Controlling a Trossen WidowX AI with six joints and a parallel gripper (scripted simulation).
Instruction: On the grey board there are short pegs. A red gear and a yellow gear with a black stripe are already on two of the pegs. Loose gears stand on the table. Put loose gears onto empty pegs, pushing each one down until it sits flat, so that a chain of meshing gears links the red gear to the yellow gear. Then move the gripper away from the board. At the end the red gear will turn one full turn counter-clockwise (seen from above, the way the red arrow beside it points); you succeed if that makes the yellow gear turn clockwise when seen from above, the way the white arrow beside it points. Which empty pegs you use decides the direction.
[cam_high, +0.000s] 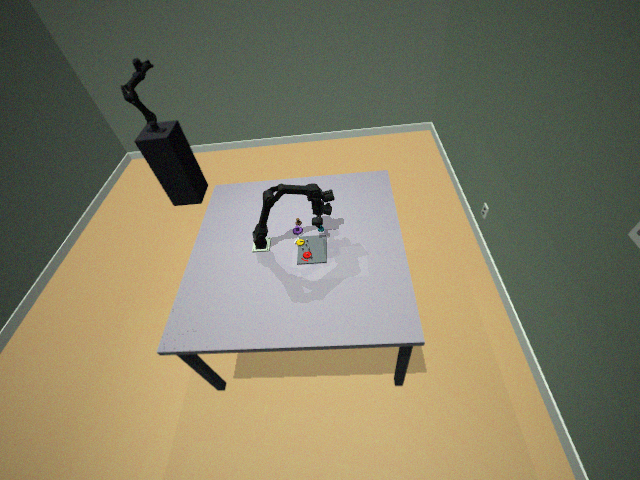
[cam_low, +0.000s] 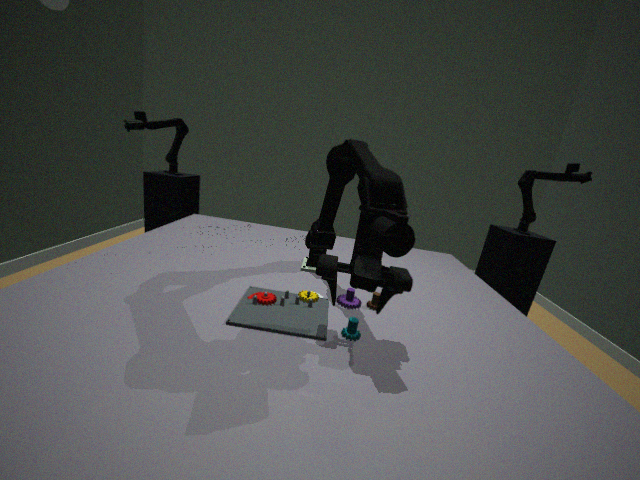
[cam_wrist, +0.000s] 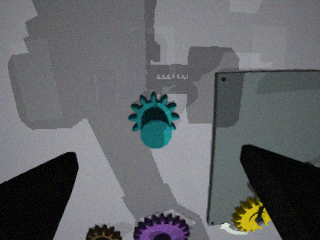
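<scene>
My gripper tip is now 5 cm above the teal gear. From my gripper tip the other things lie so: yellow gear: 12 cm behind, 10 cm to the right, 5 cm below; then purple gear: 14 cm behind, 5 cm below; then brown gear: 14 cm behind, 7 cm to the left, 5 cm below.
</scene>
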